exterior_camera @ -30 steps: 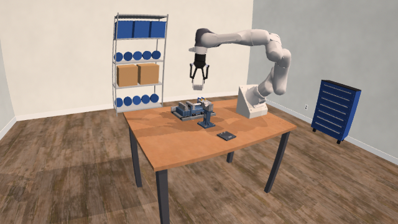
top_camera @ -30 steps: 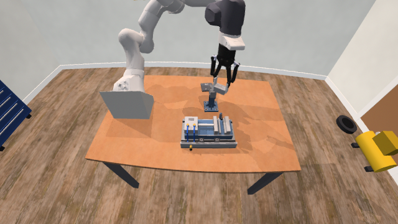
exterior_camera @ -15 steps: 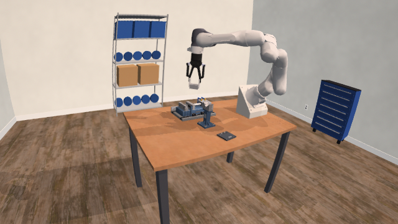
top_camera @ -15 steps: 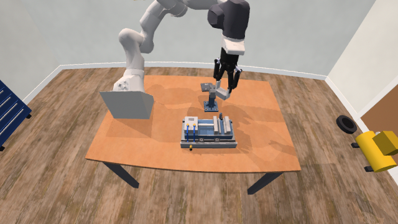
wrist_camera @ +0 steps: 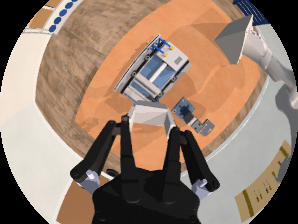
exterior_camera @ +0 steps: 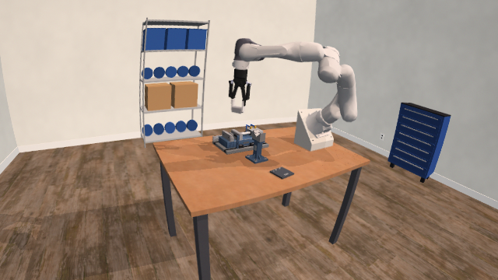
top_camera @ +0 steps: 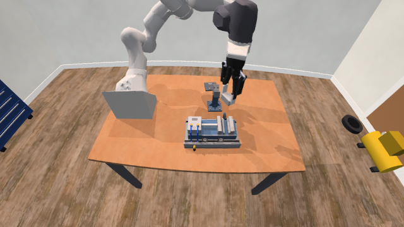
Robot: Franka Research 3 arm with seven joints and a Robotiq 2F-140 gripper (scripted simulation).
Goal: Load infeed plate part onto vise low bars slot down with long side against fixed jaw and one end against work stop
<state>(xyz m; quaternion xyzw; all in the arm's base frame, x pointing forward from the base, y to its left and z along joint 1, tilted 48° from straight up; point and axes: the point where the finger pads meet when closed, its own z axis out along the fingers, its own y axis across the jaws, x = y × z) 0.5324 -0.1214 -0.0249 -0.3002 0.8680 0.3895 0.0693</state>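
The fixed jaw is 19 cm below my hand, 4 cm ahead of it and 3 cm to the right of it. From my hand the other things lie so: part (3 cm below); air cylinder (19 cm below, 15 cm behind, 5 cm to the right); vise (23 cm below, 6 cm behind, 4 cm to the right).
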